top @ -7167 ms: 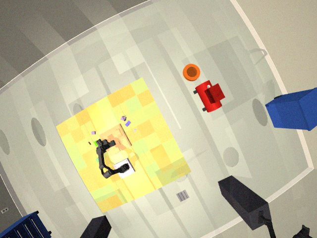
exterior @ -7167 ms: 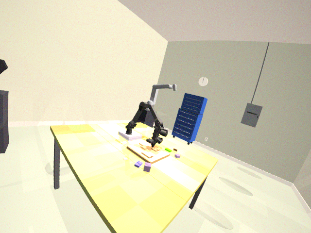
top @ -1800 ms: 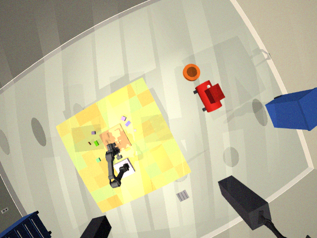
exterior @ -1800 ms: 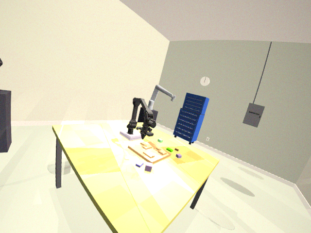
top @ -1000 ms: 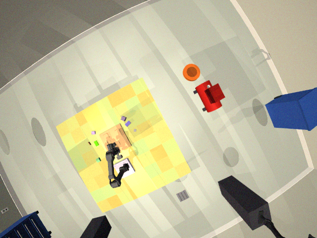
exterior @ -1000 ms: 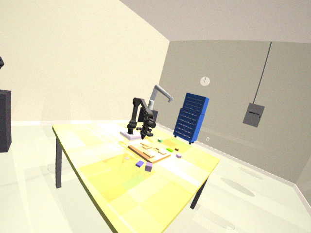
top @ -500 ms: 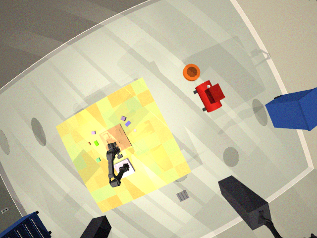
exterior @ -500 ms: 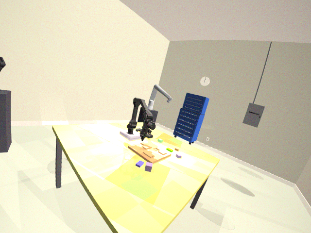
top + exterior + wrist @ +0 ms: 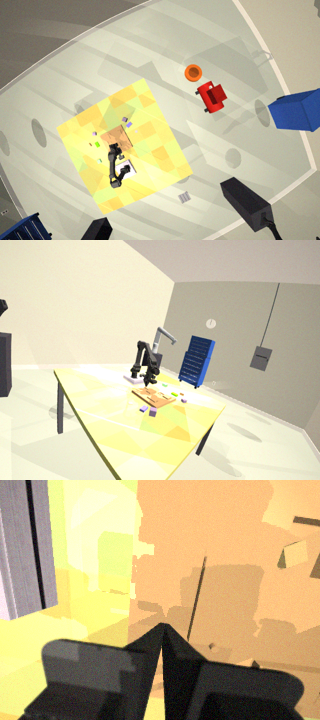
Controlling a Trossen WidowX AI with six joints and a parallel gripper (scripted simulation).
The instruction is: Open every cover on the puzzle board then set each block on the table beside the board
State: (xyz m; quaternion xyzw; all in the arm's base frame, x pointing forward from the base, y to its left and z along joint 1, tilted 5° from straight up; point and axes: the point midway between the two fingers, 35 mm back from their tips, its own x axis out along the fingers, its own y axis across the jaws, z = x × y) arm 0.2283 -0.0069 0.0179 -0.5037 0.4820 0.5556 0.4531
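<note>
Right now my gripper tip is 90 mm short of the tan puzzle board, 30 mm above it and 20 mm to the right of it. Round my gripper tip: lilac block: 280 mm ahead, 260 mm to the left, 40 mm below; then brown block: 360 mm to the left, 180 mm ahead, 40 mm below.
</note>
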